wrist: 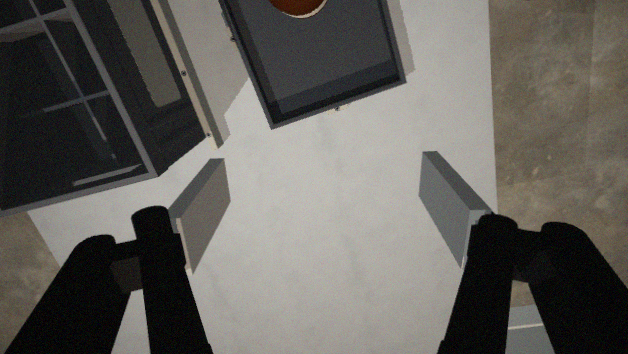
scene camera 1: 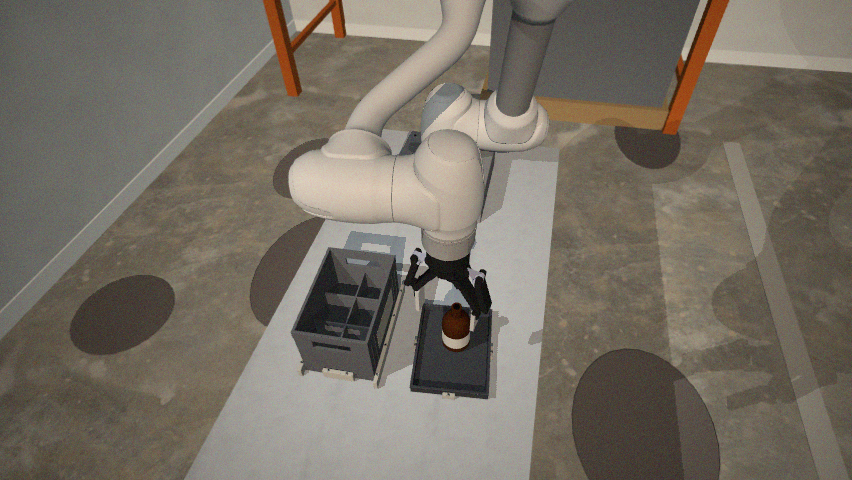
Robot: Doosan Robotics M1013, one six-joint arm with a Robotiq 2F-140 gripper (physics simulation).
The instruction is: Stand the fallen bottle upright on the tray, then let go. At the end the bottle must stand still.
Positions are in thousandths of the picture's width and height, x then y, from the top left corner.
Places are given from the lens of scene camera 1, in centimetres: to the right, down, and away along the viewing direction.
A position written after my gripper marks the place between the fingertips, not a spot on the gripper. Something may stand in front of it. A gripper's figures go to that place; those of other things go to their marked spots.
my gripper (scene camera 1: 524, 657): 4, 15, 100
brown bottle (scene camera 1: 536, 672): 8, 20, 122
dark tray (scene camera 1: 511, 772): 2, 33, 126
